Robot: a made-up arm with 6 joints. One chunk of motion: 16 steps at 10 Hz.
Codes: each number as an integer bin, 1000 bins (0 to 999) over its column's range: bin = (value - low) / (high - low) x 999, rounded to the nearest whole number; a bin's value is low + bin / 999 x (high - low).
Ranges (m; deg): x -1.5..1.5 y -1.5..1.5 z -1.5..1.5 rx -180..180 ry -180..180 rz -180..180
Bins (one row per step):
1: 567 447 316 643 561 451
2: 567 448 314 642 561 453
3: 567 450 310 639 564 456
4: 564 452 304 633 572 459
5: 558 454 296 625 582 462
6: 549 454 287 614 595 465
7: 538 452 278 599 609 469
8: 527 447 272 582 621 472
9: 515 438 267 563 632 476
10: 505 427 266 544 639 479
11: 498 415 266 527 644 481
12: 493 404 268 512 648 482
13: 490 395 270 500 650 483
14: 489 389 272 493 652 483
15: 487 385 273 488 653 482
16: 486 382 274 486 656 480
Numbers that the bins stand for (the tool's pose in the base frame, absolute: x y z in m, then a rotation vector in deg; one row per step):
1: 0.2027 -0.1577 -0.5511 51.71 22.16 -17.48
2: 0.2027 -0.1547 -0.5571 51.35 22.16 -16.76
3: 0.2027 -0.1486 -0.5691 50.27 23.24 -15.68
4: 0.1937 -0.1426 -0.5871 48.11 26.13 -14.59
5: 0.1757 -0.1366 -0.6111 45.23 29.73 -13.51
6: 0.1486 -0.1366 -0.6381 41.26 34.41 -12.43
7: 0.1156 -0.1426 -0.6652 35.86 39.46 -10.99
8: 0.0826 -0.1577 -0.6832 29.73 43.78 -9.91
9: 0.0465 -0.1847 -0.6982 22.88 47.75 -8.47
10: 0.0165 -0.2177 -0.7012 16.04 50.27 -7.39
11: -0.0045 -0.2538 -0.7012 9.91 52.07 -6.67
12: -0.0195 -0.2868 -0.6952 4.50 53.51 -6.31
13: -0.0285 -0.3138 -0.6892 0.18 54.23 -5.95
14: -0.0315 -0.3318 -0.6832 -2.34 54.95 -5.95
15: -0.0375 -0.3438 -0.6802 -4.14 55.32 -6.31
16: -0.0405 -0.3529 -0.6772 -4.86 56.40 -7.03

